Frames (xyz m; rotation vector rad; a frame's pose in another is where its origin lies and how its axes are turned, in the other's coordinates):
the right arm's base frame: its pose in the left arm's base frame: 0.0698 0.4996 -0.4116 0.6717 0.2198 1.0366
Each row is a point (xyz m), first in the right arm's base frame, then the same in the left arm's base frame.
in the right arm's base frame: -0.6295 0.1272 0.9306
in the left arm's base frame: 0.0967 -0.3739 0.3059
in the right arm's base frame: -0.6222 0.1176 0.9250
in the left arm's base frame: 0.1047 -0.3686 0.2967
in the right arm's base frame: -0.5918 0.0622 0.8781
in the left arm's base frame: 0.1379 -0.3420 0.2305
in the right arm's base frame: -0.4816 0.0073 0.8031
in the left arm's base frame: 0.1982 -0.2358 0.1537
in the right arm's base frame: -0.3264 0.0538 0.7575
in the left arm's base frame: 0.2221 -0.0698 0.1679
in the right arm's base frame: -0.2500 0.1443 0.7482
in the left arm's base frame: 0.1913 0.0290 0.2262
